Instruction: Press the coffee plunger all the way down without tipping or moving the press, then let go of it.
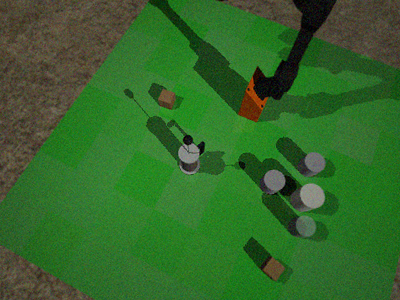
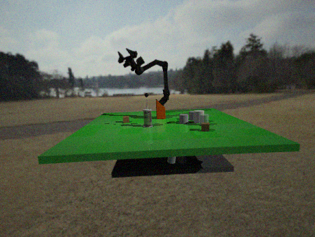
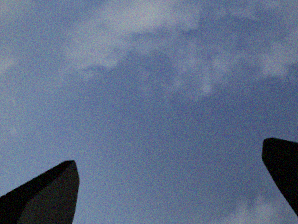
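Right now my gripper tip is 240 mm short of the coffee press, 200 mm to the right of it and 490 mm above it.
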